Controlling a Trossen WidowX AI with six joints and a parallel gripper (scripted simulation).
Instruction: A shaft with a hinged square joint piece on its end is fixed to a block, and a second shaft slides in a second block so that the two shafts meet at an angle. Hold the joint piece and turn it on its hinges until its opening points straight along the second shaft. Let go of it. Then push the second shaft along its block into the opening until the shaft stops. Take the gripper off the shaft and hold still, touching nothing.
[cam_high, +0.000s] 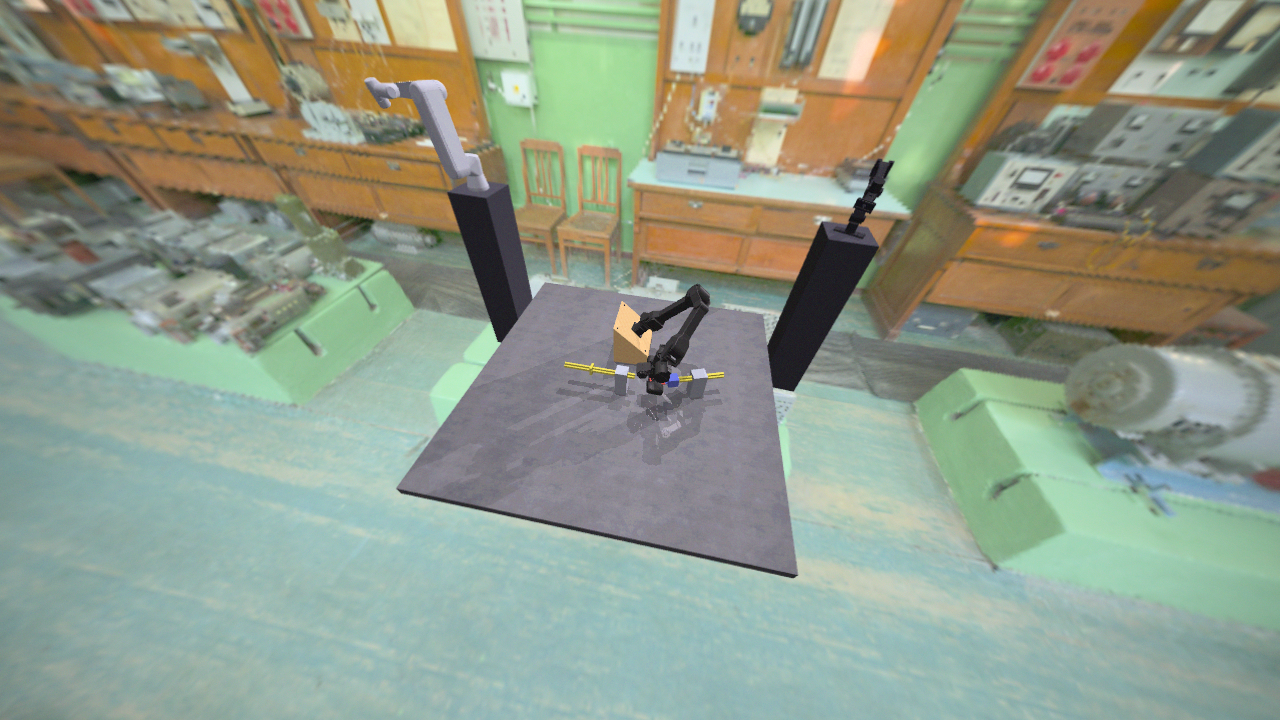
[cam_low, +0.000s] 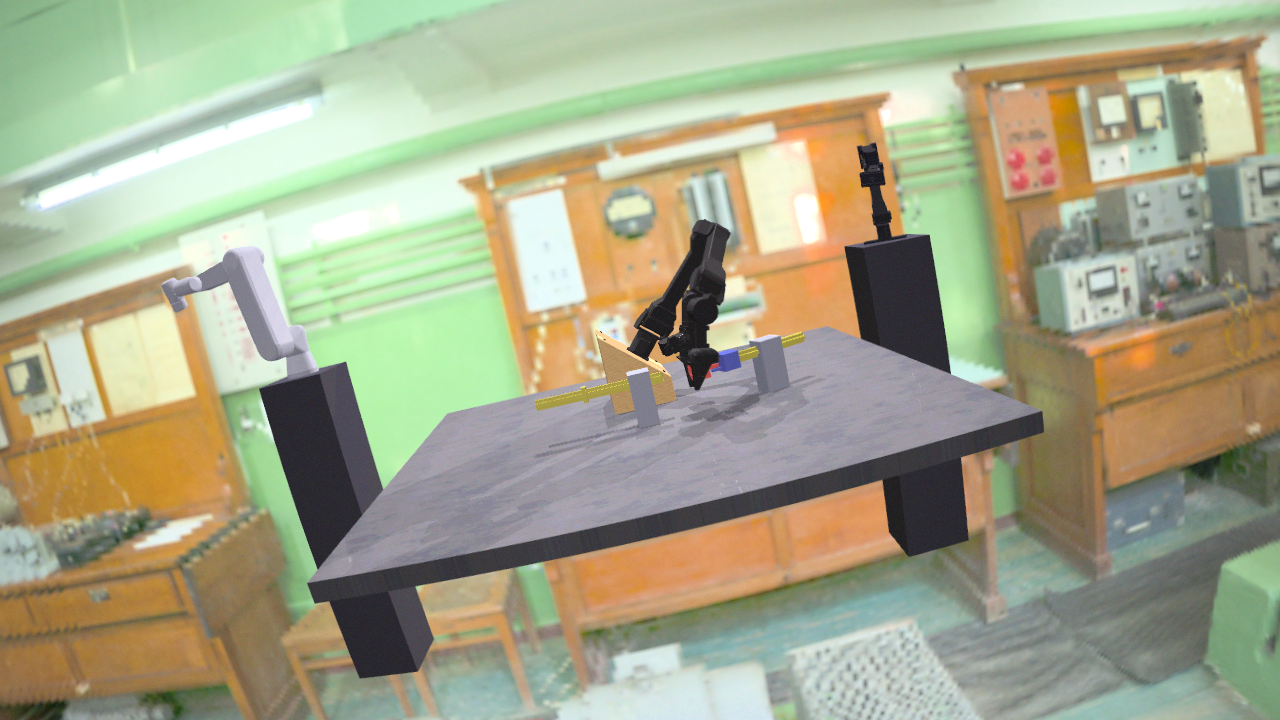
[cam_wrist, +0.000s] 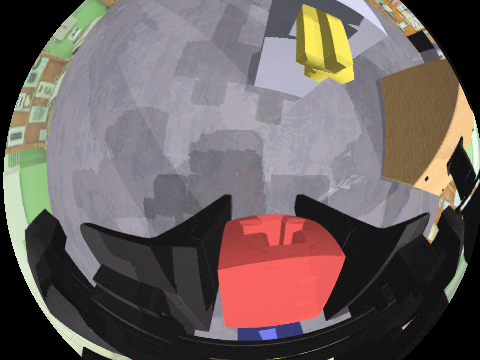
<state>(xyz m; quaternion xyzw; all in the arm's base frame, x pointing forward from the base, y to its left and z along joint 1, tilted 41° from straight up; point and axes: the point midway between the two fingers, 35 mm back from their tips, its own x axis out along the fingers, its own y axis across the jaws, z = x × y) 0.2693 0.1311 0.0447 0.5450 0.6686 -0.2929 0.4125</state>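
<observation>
The red square joint piece lies 2 cm to the left of my gripper tip and 4 cm above it.
</observation>
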